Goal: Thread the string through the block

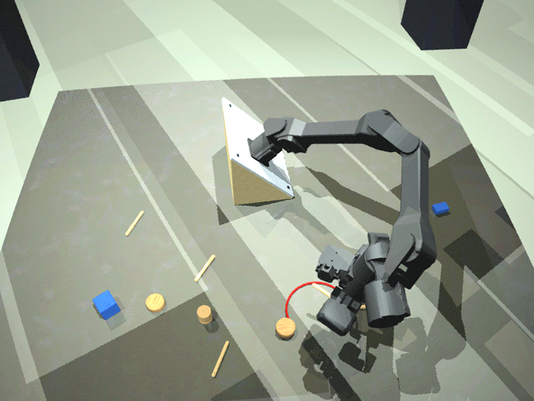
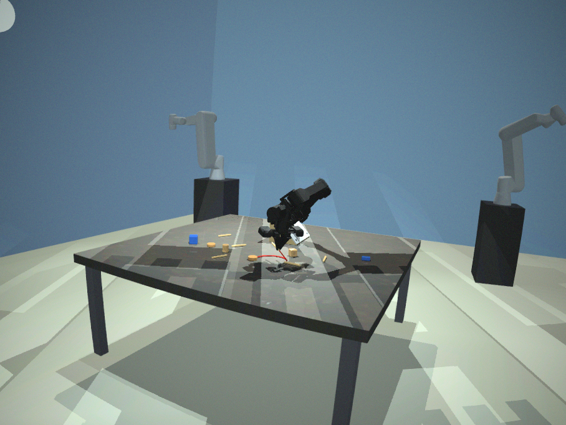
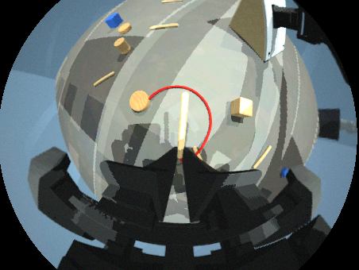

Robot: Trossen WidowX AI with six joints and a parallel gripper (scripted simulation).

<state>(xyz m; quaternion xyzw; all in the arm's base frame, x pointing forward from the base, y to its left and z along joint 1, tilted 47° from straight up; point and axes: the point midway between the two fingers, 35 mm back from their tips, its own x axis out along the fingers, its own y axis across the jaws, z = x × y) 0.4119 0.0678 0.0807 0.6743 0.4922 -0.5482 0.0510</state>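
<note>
My gripper tip is 80 mm to the right of the wooden stick and 50 mm above it. Round my gripper tip: blue cube 480 mm to the right, 90 mm behind, 40 mm below; then wooden block 130 mm behind, 40 mm below, 20 mm to the left; then short wooden cylinder 270 mm to the right, 40 mm below, 40 mm behind.
</note>
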